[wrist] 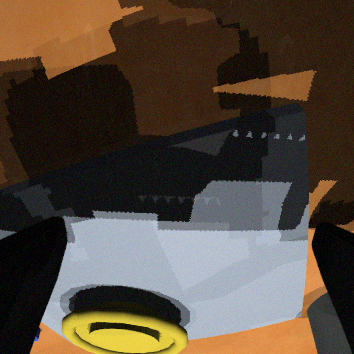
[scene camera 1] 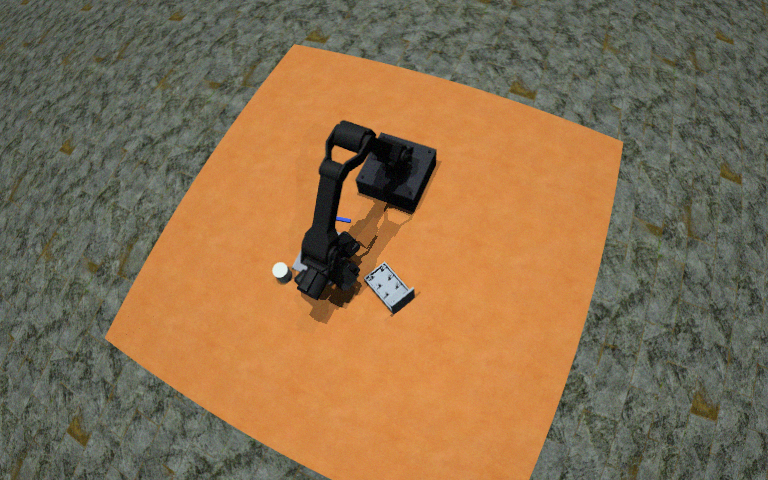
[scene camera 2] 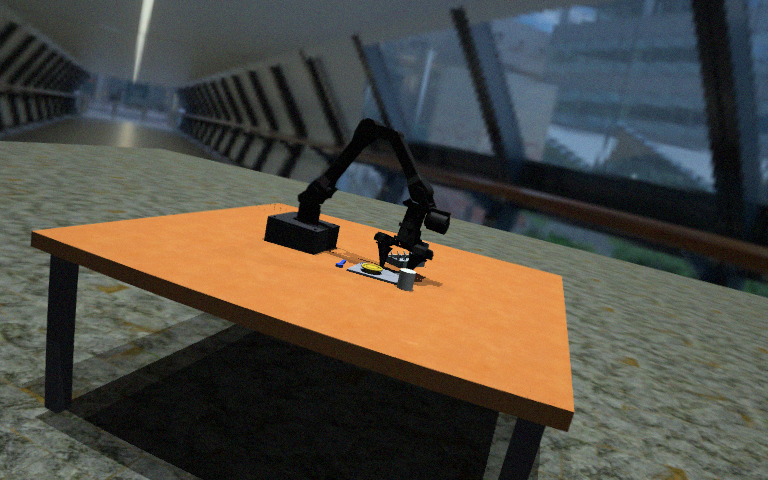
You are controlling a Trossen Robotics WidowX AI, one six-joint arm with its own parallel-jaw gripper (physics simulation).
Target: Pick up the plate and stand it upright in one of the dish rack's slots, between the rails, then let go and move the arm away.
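Note:
The yellow round plate (scene camera 2: 372,268) (wrist: 125,341) lies flat above a light grey board (scene camera 1: 298,262) (scene camera 2: 390,277) (wrist: 250,280); in scene camera 1 the arm hides it. My gripper (scene camera 2: 397,267) (wrist: 194,235) is open and empty, low over the board, its fingers spread wide. In the wrist view the plate shows at the bottom edge, below the fingertips and nearer the left finger. The pale dish rack (scene camera 1: 402,300) (scene camera 2: 398,260), with dark rails or pegs, stands on the table apart from the board; in scene camera 2 the gripper partly covers it.
A grey cylinder with a white top (scene camera 1: 280,271) (scene camera 2: 406,280) (wrist: 326,325) stands beside the board. A small blue object (scene camera 1: 343,219) (scene camera 2: 340,263) (wrist: 36,335) lies between the board and the black arm base (scene camera 1: 416,195) (scene camera 2: 299,233). All are on the orange table (scene camera 1: 481,339) (scene camera 2: 481,339).

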